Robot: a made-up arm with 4 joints.
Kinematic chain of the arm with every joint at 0, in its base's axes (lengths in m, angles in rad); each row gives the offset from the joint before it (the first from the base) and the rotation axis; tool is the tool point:
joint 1: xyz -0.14 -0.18 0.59 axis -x
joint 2: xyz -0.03 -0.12 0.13 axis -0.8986 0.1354 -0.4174
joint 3: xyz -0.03 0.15 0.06 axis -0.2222 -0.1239 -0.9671
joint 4: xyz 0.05 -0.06 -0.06 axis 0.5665 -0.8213 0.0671
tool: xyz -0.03 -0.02 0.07
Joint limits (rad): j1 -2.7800..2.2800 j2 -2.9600..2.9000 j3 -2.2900..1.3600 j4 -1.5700..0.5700
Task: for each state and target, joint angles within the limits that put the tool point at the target. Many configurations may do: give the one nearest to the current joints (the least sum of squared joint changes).
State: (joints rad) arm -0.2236 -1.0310 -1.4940 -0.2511
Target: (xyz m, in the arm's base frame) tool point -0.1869 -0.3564 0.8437
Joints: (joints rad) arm -0.2802 -1.1655 -0.9844 -0.3463
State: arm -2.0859 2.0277 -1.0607 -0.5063
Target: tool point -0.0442 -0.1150 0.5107
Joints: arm -2.0417 1.6131 -0.9205 -0.8810
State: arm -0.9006 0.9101 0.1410 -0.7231
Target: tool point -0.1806 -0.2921 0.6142
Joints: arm -1.3445 1.0275 0.5407 0.1013
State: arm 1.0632 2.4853 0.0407 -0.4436
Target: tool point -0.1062 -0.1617 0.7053
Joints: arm 1.3896 2.2086 0.1676 -0.2697
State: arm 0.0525 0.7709 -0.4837 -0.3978
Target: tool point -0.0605 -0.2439 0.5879
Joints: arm -0.6792 1.2897 -0.8555 -0.3716
